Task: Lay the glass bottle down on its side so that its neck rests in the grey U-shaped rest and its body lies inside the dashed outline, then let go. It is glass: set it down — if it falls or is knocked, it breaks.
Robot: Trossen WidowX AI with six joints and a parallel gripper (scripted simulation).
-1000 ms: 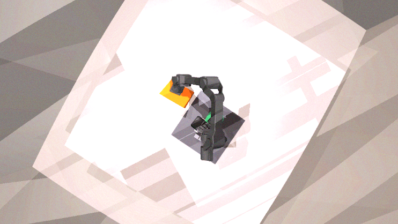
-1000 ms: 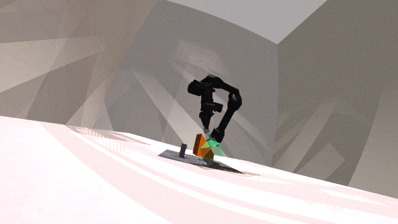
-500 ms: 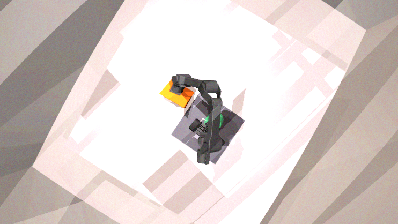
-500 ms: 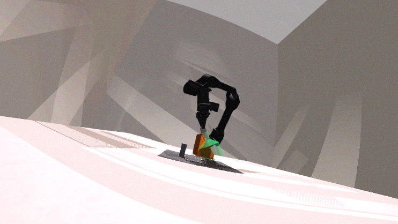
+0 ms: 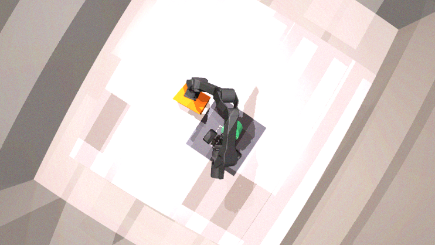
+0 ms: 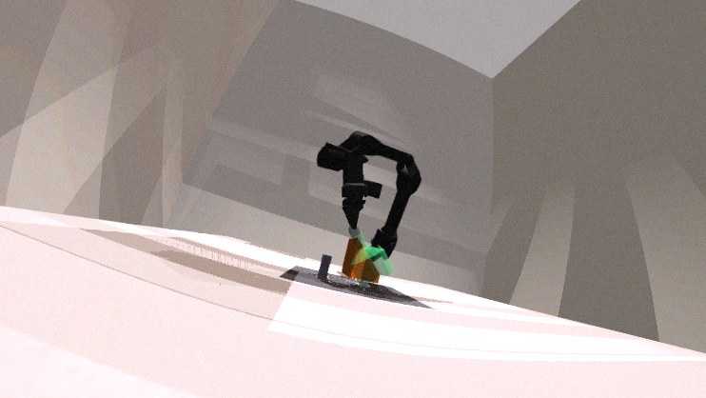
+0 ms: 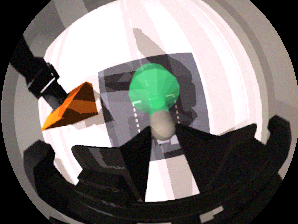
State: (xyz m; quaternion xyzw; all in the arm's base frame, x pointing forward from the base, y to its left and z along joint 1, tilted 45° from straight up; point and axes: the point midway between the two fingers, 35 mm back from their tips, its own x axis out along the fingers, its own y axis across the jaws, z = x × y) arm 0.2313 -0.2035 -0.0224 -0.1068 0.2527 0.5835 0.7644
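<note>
The green glass bottle is 4 cm below my gripper tip, 3 cm to the left of it and 1 cm ahead of it. Round my gripper tip: dark grey mat (14 cm below, 2 cm to the left).
</note>
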